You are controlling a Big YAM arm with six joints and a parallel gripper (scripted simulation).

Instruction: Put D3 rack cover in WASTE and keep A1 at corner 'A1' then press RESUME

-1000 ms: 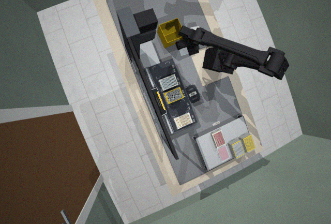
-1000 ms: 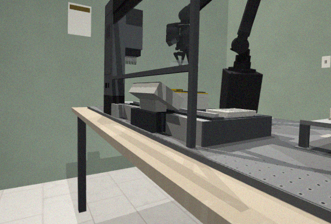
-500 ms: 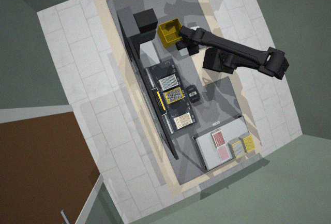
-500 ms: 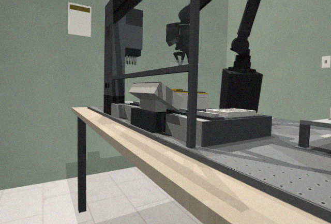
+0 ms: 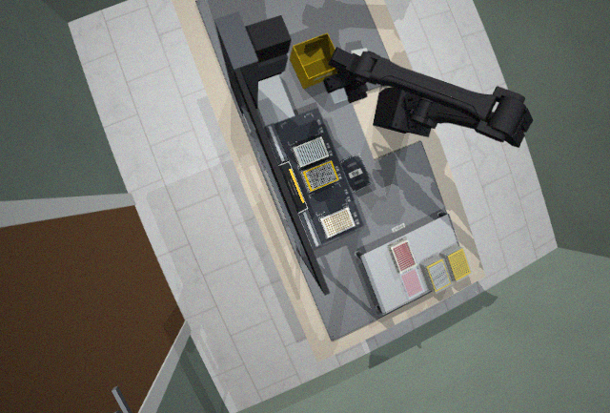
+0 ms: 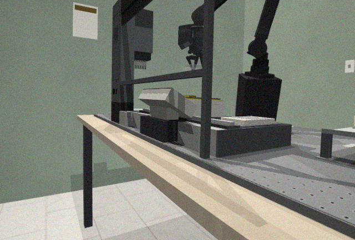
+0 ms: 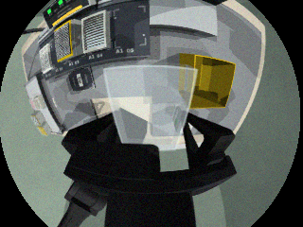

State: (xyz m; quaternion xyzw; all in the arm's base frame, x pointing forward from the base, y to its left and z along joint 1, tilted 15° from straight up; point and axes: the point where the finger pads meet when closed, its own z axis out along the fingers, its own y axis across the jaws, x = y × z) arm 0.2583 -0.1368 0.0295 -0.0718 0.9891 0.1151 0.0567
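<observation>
The yellow waste bin lies 40 mm ahead of my hand, 180 mm to the right of it and 220 mm below it. The rest, counted from my hand: resume box 150 mm behind, 150 mm to the right, 200 mm below; yellow-framed tip rack 120 mm ahead, 280 mm to the left, 160 mm below; clear cover right at my hand.
</observation>
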